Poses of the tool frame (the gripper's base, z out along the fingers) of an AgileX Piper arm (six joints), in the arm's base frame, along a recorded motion.
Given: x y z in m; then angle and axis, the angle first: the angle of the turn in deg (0 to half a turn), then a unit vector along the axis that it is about.
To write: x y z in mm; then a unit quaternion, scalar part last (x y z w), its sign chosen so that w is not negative. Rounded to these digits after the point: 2 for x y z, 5 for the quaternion.
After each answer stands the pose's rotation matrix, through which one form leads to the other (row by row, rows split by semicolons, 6 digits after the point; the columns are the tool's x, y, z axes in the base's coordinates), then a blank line. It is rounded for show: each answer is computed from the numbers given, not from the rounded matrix.
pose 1, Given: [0.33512, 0.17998, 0.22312, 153.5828, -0.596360, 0.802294, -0.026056]
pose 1, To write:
[335.12, 179.98, 223.12, -0.58058, 0.78107, -0.02537, 0.22850]
-0.221425 -0.895359 0.386399; -0.918543 0.324560 0.225697; -0.327489 -0.304949 -0.894291

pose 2, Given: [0.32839, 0.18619, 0.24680, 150.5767, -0.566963, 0.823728, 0.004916]
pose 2, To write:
[328.39, 186.19, 246.80, -0.54838, 0.79672, 0.00475, 0.25395]
-0.269582 -0.876223 0.399448; -0.871393 0.398522 0.286102; -0.409878 -0.270949 -0.870969

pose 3, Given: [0.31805, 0.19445, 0.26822, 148.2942, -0.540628, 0.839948, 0.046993]
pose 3, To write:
[318.05, 194.45, 268.22, -0.52007, 0.80800, 0.04521, 0.27317]
-0.309821 -0.865126 0.394421; -0.815731 0.454976 0.357184; -0.488461 -0.211079 -0.846671

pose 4, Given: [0.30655, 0.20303, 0.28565, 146.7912, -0.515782, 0.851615, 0.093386]
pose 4, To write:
[306.55, 203.03, 285.65, -0.49427, 0.81610, 0.08949, 0.28576]
-0.348066 -0.857904 0.377955; -0.755611 0.495368 0.428559; -0.554889 -0.136420 -0.820663

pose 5, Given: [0.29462, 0.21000, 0.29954, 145.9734, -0.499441, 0.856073, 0.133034]
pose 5, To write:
[294.62, 210.00, 299.54, -0.47758, 0.81861, 0.12721, 0.29259]
-0.372605 -0.856351 0.357531; -0.707465 0.511462 0.487750; -0.600548 -0.071202 -0.796412

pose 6, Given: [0.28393, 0.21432, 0.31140, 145.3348, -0.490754, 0.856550, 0.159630]
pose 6, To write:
[283.93, 214.32, 311.40, -0.46847, 0.81766, 0.15238, 0.29792]
-0.383562 -0.856888 0.344417; -0.675300 0.514632 0.528322; -0.629961 -0.029940 -0.776049

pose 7, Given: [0.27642, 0.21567, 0.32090, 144.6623, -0.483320, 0.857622, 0.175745]
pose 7, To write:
[276.42, 215.67, 320.90, -0.46052, 0.81717, 0.16745, 0.30352]
-0.391600 -0.854292 0.341811; -0.650992 0.519760 0.553226; -0.650276 -0.005874 -0.759675

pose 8, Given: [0.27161, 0.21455, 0.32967, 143.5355, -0.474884, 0.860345, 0.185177]
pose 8, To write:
[271.61, 214.55, 329.67, -0.45104, 0.81715, 0.17588, 0.31287]
-0.397345 -0.847198 0.352665; -0.627087 0.531252 0.569678; -0.669984 0.005207 -0.742357

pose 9, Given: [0.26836, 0.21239, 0.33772, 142.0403, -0.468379, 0.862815, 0.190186]
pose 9, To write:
[268.36, 212.39, 337.72, -0.44291, 0.81591, 0.17985, 0.32524]
-0.396097 -0.839739 0.371411; -0.605769 0.542964 0.581579; -0.690037 0.005372 -0.723754

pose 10, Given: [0.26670, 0.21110, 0.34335, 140.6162, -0.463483, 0.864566, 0.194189]
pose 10, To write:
[266.70, 211.10, 343.35, -0.43638, 0.81400, 0.18283, 0.33696]
-0.392062 -0.833642 0.389009; -0.587211 0.552294 0.591738; -0.708145 0.003567 -0.706058

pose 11, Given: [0.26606, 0.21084, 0.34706, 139.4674, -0.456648, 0.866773, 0.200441]
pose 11, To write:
[266.06, 210.84, 347.06, -0.42838, 0.81311, 0.18803, 0.34638]
-0.393020 -0.826903 0.402201; -0.566378 0.562272 0.602550; -0.724397 0.009017 -0.689324

